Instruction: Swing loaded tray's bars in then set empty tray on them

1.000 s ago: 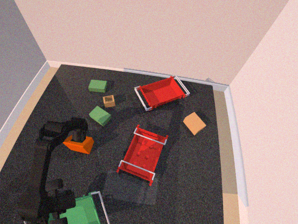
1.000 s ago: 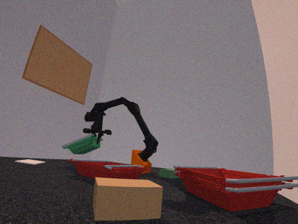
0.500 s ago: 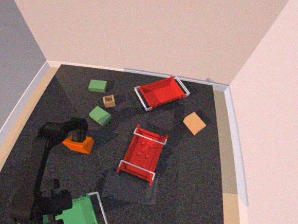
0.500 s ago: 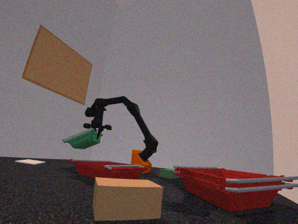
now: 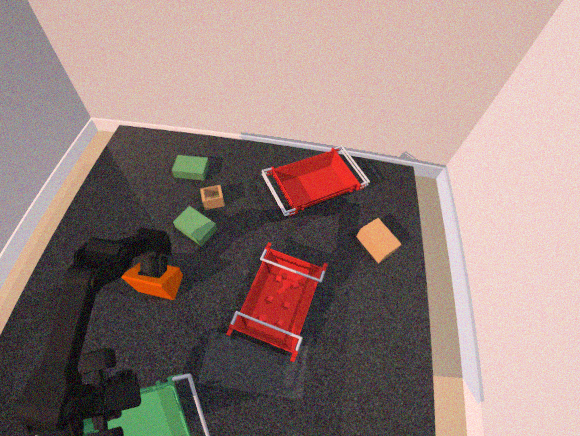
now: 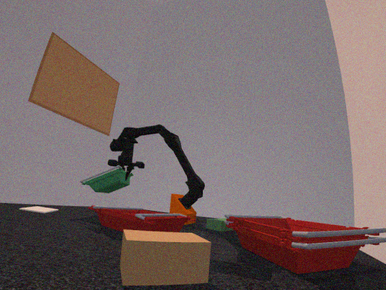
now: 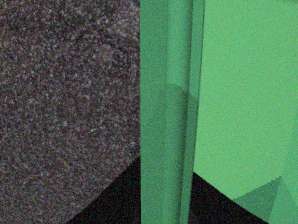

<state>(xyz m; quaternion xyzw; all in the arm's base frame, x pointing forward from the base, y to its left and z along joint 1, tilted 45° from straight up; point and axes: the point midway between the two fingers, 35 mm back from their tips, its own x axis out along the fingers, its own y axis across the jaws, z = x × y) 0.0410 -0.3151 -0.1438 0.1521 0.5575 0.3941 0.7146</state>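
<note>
Right now the green tray is 3 cm ahead of my gripper tip, 7 cm to the right of it and 1 cm below it. Also, from my gripper tip: tan box 63 cm ahead, 55 cm to the left, 15 cm below.
</note>
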